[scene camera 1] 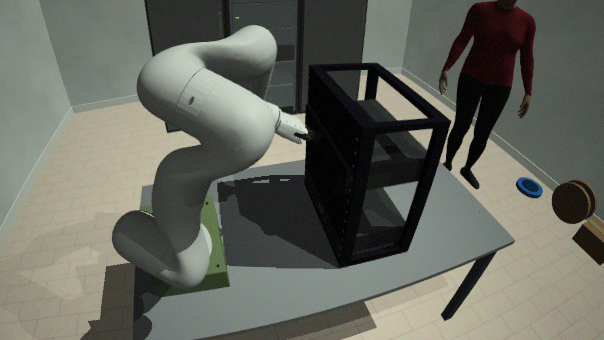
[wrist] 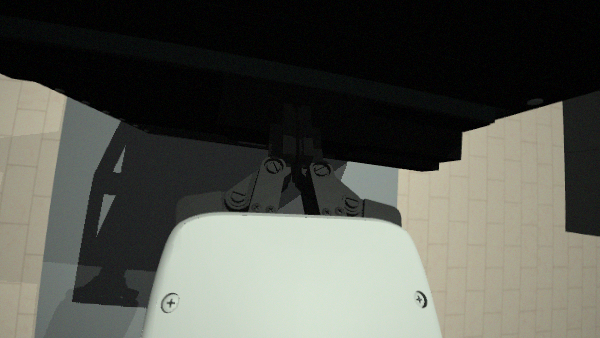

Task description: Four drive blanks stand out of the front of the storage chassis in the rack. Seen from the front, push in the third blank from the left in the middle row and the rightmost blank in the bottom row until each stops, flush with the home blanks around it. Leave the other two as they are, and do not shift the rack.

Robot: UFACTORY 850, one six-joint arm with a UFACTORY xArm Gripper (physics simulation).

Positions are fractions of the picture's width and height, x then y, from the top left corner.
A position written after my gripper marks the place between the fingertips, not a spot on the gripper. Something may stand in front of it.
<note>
In view: my gripper (scene camera 1: 0.53, 0.41) and a black rack (scene camera 1: 0.60, 0.44).
The black rack is seen too in the wrist view (wrist: 0.66, 0.27). My gripper also shows in the wrist view (wrist: 0.49, 0.36).
</note>
